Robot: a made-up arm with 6 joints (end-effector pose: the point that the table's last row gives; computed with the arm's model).
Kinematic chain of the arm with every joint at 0, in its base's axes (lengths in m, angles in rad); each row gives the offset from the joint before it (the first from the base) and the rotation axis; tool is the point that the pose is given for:
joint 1: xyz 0 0 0.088 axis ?
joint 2: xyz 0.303 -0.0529 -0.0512 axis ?
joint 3: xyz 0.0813 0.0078 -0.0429 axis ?
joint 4: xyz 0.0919 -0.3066 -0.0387 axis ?
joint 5: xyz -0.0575 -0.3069 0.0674 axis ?
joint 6: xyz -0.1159 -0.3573 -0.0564 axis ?
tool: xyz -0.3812 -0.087 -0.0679
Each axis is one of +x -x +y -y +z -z.
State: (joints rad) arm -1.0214 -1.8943 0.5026 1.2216 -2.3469 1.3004
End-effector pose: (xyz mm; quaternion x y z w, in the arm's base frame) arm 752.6 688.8 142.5 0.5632 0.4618 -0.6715 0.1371
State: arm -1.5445 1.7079 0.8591 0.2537 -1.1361 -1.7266
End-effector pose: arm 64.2 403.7 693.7 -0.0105 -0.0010 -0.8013 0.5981
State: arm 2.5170 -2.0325 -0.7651 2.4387 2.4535 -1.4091
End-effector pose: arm 297.1 -175.7 279.5 0.4778 0.5196 0.5192 0.4817
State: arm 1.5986 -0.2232 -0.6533 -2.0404 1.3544 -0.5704
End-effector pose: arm 171.3 -169.8 -231.9 -0.1357 -0.7626 -0.5859 0.2384
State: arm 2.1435 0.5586 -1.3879 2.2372 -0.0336 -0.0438
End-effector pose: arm 768.2 -385.4 958.4 -0.2069 -0.3743 0.8319 0.3536
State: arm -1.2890 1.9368 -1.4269 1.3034 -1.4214 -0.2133
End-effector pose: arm -893.9 -417.8 500.5 0.6837 0.6706 -0.2646 0.1131
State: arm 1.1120 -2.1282 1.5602 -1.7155 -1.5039 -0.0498
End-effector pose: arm 860.0 -441.0 237.2 0.0468 0.3894 0.6661 0.6344
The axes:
joint 1: -y
joint 2: -z
joint 3: -y
joint 4: +z
joint 5: -y
joint 6: -x

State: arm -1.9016 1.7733 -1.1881 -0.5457 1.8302 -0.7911
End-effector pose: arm 19.2 462.7 725.4 -0.6359 0.3991 -0.2615 0.6066
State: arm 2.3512 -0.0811 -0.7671 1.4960 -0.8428 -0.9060
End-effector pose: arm -549.0 -845.2 1187.2 -0.3032 -0.1172 0.3083 0.8940
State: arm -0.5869 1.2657 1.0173 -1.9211 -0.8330 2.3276
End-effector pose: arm 216.3 498.8 -305.8 -0.1582 0.6346 -0.6684 0.3543
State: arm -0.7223 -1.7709 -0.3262 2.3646 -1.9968 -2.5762
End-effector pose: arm 173.7 525.7 268.2 -0.3738 0.5774 0.6128 0.3891
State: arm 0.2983 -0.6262 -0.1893 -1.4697 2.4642 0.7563
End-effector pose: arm 302.8 -996.6 -44.7 -0.4505 -0.7769 -0.4364 0.0550
